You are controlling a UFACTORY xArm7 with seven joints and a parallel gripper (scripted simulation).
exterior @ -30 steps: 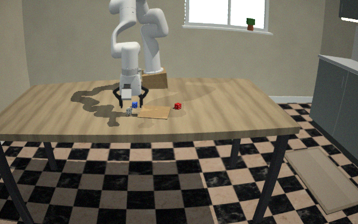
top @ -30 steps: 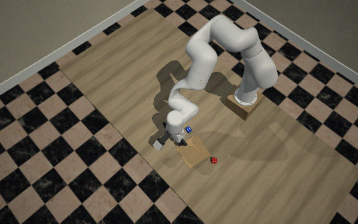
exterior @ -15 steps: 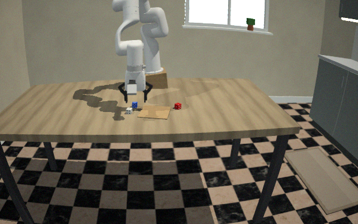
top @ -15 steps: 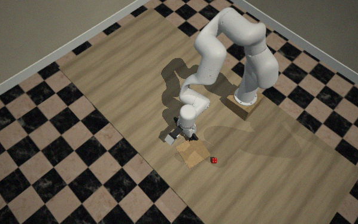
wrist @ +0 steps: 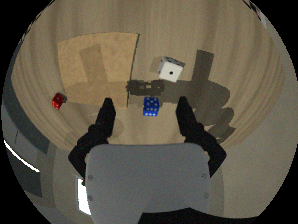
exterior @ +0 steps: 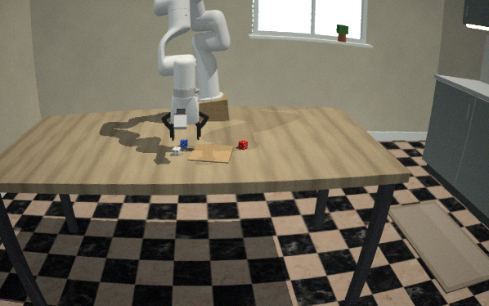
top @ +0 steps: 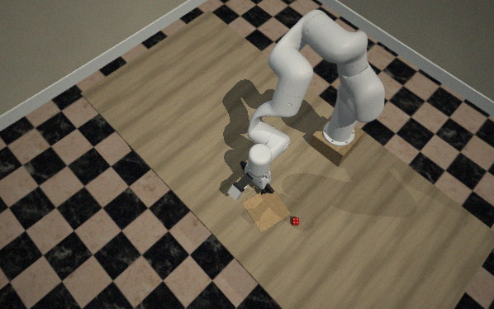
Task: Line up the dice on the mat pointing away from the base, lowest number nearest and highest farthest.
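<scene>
Right now my hand is 4 cm past the blue die and 4 cm above it. Also, from my hand: red die 2 cm ahead, 21 cm to the left, 4 cm below; then white die 3 cm ahead, 4 cm to the right, 4 cm below; then tan mat 4 cm ahead, 9 cm to the left, 5 cm below.
</scene>
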